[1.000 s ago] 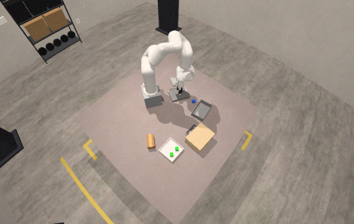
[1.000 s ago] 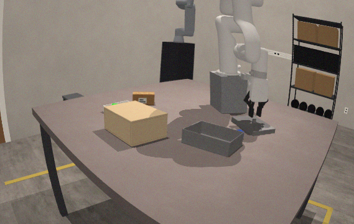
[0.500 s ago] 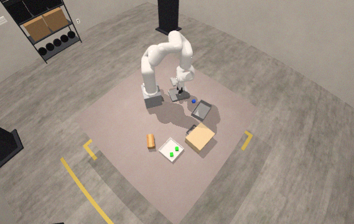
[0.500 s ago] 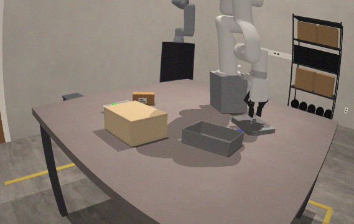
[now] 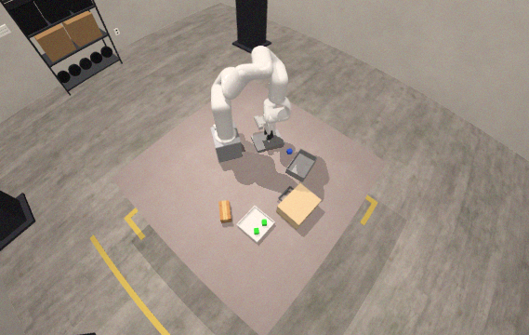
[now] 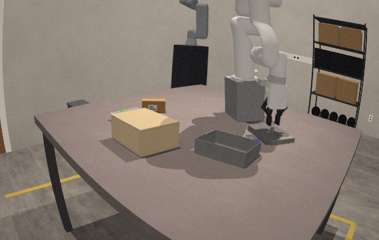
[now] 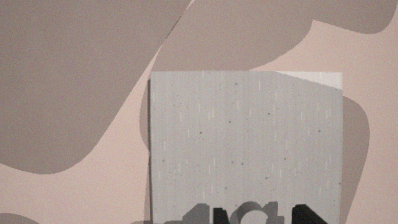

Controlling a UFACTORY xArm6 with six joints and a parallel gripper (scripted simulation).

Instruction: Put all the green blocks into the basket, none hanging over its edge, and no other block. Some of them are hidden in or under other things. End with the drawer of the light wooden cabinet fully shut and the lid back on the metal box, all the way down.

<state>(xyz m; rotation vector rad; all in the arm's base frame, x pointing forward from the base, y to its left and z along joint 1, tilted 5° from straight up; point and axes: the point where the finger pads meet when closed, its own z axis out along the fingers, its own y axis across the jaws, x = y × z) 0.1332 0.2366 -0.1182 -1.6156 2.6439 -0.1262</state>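
The grey metal lid is 50 mm below my hand. From my hand the other things lie so: metal box (290 mm ahead, 10 mm to the right, 40 mm below); light wooden cabinet (430 mm ahead, 250 mm to the right, 20 mm below); blue block (170 mm ahead, 20 mm to the left, 50 mm below).
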